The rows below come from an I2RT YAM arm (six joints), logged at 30 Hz.
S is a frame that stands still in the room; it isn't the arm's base.
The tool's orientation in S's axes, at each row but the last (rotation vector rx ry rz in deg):
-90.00 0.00 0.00
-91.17 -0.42 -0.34
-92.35 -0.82 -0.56
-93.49 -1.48 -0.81
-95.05 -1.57 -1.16
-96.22 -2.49 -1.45
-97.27 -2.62 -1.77
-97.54 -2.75 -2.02
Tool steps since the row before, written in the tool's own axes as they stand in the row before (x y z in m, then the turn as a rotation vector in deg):
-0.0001 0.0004 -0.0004 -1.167 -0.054 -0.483
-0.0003 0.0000 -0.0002 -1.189 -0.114 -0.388
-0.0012 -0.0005 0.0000 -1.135 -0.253 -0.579
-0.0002 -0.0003 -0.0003 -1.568 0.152 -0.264
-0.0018 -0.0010 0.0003 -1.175 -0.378 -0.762
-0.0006 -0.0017 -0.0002 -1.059 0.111 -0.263
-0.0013 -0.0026 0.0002 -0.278 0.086 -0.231
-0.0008 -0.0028 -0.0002 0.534 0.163 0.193
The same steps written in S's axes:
-0.0001 -0.0004 -0.0004 -1.167 -0.483 0.054
-0.0003 -0.0002 0.0000 -1.190 -0.387 0.112
-0.0012 0.0000 0.0005 -1.137 -0.572 0.259
-0.0002 -0.0003 0.0003 -1.562 -0.286 -0.175
-0.0018 0.0004 0.0009 -1.183 -0.733 0.409
-0.0007 0.0000 0.0017 -1.051 -0.288 -0.127
-0.0014 0.0005 0.0025 -0.272 -0.243 -0.069
-0.0009 0.0002 0.0028 0.541 0.176 -0.159

